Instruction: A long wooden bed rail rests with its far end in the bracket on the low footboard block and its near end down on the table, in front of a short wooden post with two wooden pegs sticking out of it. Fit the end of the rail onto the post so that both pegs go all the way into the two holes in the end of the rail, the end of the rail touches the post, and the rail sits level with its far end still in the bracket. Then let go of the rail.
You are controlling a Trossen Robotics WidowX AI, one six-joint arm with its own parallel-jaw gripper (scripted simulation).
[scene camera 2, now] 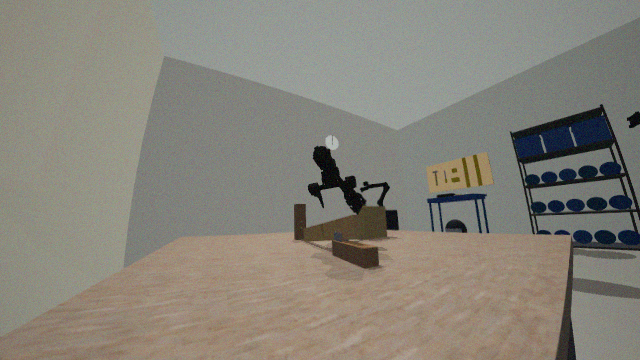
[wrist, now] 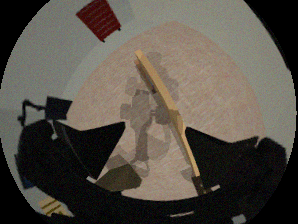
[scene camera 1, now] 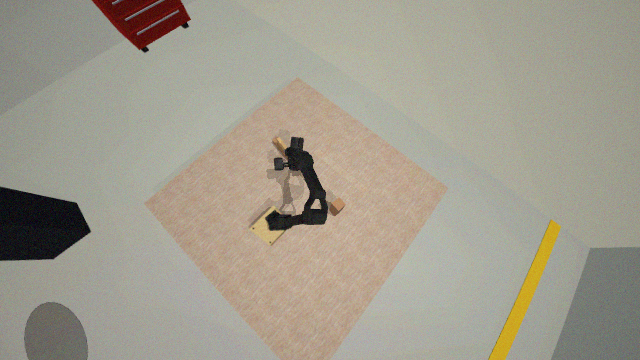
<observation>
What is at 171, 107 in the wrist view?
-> A wooden rail.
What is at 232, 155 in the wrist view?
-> My gripper.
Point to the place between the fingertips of my gripper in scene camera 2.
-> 335, 205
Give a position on a wooden rail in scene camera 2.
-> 349, 226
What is my gripper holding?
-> Nothing.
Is my gripper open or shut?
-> Open.
</observation>
